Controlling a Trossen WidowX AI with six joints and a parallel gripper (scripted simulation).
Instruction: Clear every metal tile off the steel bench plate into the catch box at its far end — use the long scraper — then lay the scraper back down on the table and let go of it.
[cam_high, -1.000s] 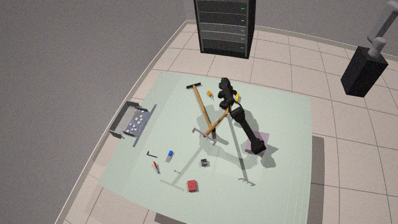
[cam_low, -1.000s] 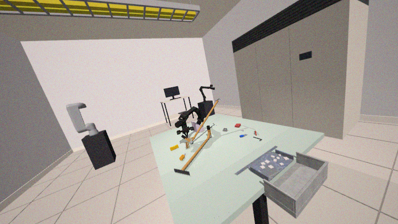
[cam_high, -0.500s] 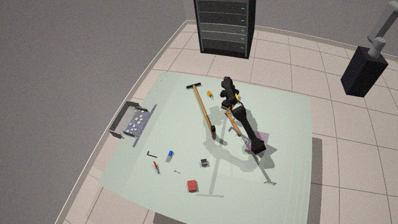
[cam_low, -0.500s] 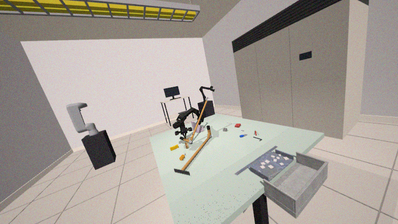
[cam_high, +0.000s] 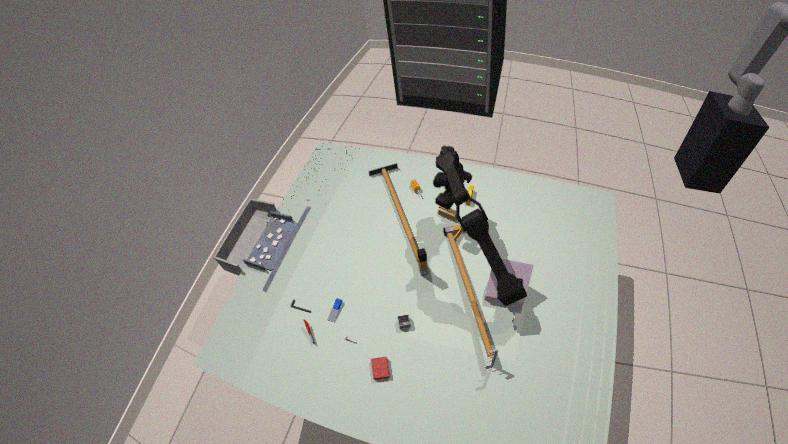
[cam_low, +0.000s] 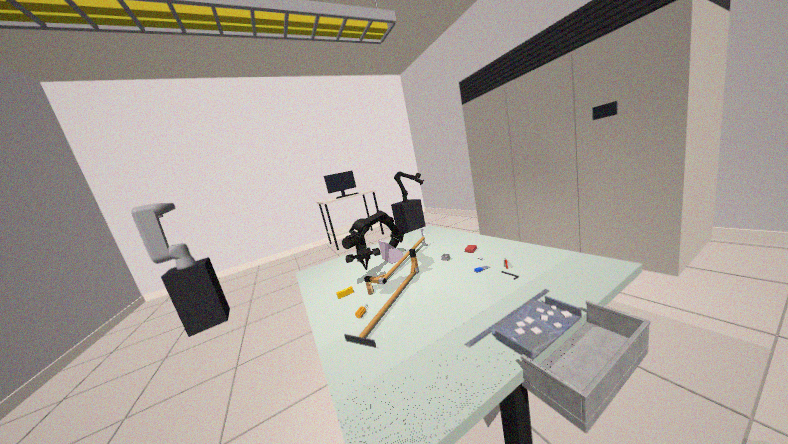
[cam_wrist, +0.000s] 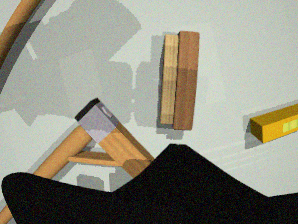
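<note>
The long scraper lies 21 cm ahead of my gripper tip, 2 cm to the left of it and 5 cm below it. Also, from my gripper tip: yellow block: 6 cm behind, 13 cm to the right, 9 cm below; orange part: 19 cm ahead, 14 cm to the right, 10 cm below; wooden block: 2 cm ahead, 2 cm to the right, 9 cm below.
</note>
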